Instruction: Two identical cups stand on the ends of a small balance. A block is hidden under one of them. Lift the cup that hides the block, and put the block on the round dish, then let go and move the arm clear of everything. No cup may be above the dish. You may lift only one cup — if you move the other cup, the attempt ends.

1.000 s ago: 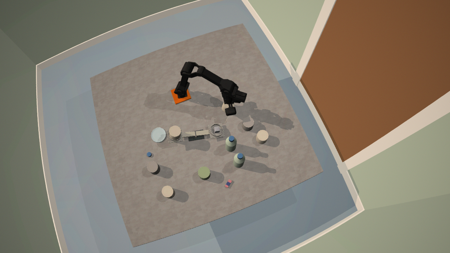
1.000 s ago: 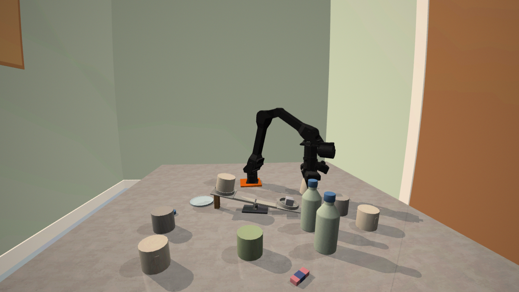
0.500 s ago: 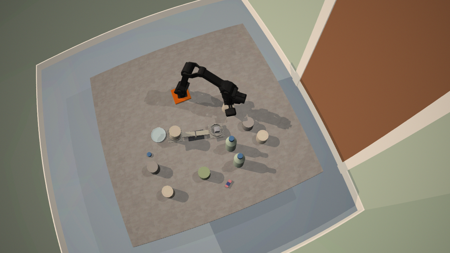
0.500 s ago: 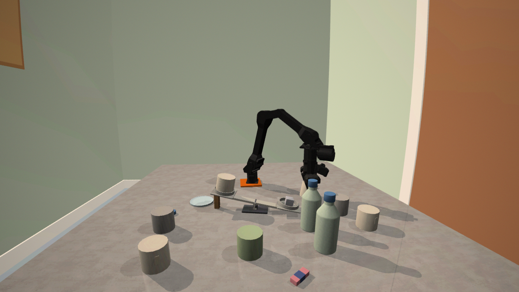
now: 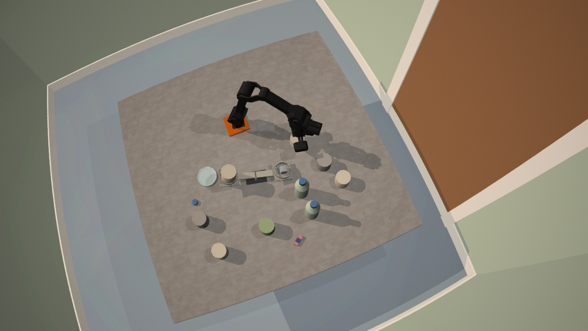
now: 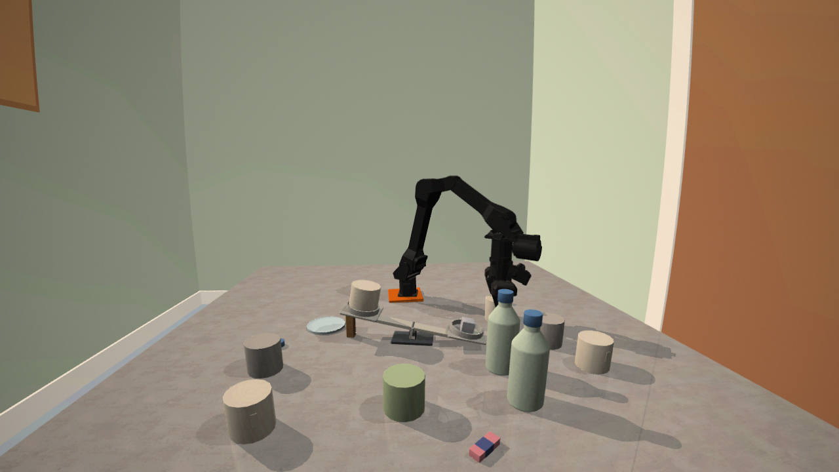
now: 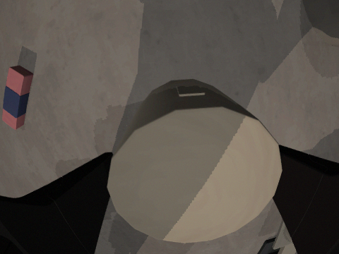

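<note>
Right now my gripper tip is 14 cm short of the grey block, 10 cm to the left of it and 1 cm below it. Also, from my gripper tip: green cylinder: 38 cm ahead, 23 cm to the right, 1 cm above; then pale round dish: 9 cm ahead, 47 cm to the right, 3 cm below; then blue cap: 20 cm ahead, 55 cm to the right, 2 cm below.
</note>
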